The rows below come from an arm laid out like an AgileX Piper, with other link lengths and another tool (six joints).
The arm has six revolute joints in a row. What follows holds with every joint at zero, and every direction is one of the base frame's. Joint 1 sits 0.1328 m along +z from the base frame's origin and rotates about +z. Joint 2 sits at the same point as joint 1 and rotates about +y. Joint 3 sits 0.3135 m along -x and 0.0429 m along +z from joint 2 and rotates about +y. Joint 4 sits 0.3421 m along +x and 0.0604 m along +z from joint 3 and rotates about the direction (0.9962, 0, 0.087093). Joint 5 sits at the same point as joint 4 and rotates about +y. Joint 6 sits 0.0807 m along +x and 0.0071 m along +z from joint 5 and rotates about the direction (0.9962, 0, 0.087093). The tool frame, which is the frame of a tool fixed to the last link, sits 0.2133 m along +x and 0.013 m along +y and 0.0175 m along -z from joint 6; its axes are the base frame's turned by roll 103.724, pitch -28.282 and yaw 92.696 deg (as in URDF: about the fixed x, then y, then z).
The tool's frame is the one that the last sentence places.
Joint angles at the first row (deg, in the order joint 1, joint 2, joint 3, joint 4, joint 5, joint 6):
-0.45, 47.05, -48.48, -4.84, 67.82, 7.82
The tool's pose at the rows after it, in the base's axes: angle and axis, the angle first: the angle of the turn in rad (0 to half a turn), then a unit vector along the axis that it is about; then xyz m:
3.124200 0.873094 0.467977 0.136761 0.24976 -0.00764 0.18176
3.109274 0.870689 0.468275 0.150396 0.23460 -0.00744 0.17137
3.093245 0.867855 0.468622 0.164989 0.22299 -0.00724 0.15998
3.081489 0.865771 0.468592 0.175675 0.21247 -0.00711 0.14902
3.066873 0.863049 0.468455 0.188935 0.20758 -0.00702 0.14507
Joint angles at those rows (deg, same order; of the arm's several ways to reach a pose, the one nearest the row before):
-0.45, 41.44, -44.57, -4.72, 67.82, 7.70
-0.45, 35.95, -40.21, -4.72, 67.14, 7.70
-0.45, 30.73, -35.99, -4.72, 66.21, 7.70
-0.45, 26.08, -32.43, -4.73, 65.87, 7.70
-0.45, 22.57, -30.29, -4.73, 65.49, 7.70

